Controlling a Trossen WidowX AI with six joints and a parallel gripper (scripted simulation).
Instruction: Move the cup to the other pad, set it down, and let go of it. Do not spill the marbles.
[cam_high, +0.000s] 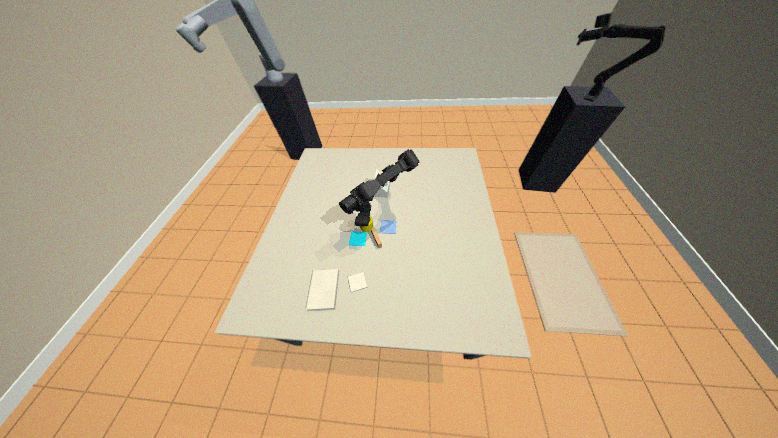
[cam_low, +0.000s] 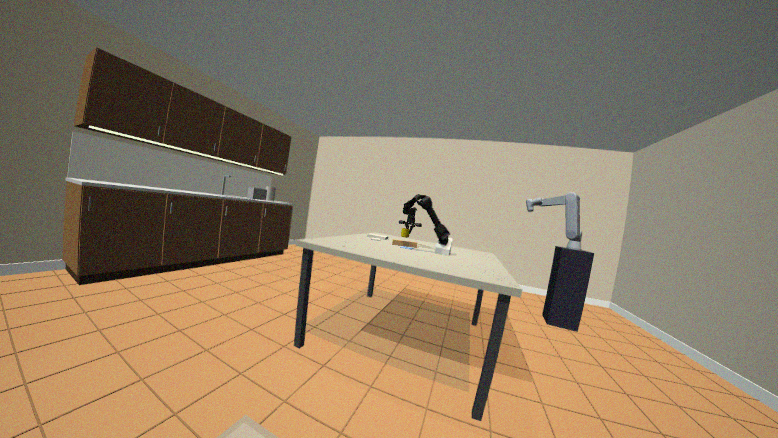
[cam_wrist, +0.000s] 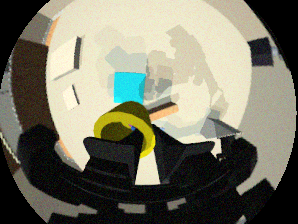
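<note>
Now: gripper tip 90 mm above the wooden bar, 30 mm to the right of it and 10 mm short of it. Round my gripper tip: yellow cup: 20 mm ahead; light blue pad: 110 mm below, 100 mm to the left, 40 mm behind.
</note>
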